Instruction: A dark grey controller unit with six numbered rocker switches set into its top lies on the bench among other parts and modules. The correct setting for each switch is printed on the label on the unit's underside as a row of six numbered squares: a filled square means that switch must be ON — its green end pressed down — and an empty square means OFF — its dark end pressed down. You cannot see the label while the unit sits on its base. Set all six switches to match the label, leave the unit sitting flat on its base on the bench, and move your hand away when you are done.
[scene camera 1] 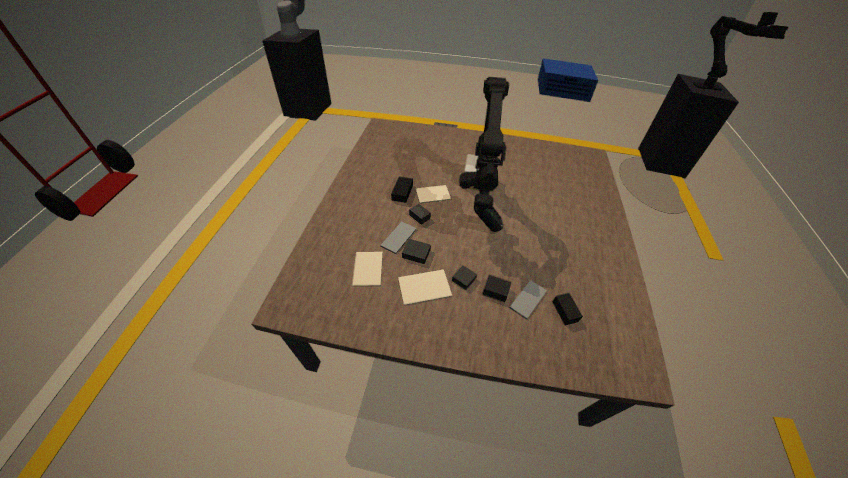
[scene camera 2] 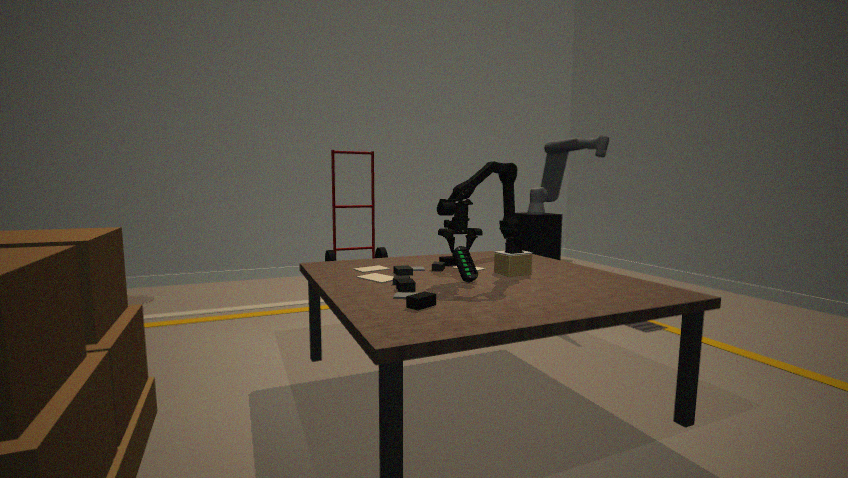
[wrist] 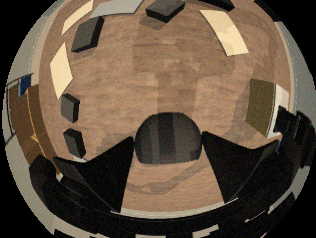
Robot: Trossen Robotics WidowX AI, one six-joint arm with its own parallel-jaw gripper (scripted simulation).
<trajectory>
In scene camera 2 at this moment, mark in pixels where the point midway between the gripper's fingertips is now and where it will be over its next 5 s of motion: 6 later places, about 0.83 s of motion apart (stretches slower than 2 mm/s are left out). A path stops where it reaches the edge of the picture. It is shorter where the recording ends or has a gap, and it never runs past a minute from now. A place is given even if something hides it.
My gripper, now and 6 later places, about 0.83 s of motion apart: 459,252; 457,254; 455,256; 454,259; 453,263; 452,267; 452,270
</trajectory>
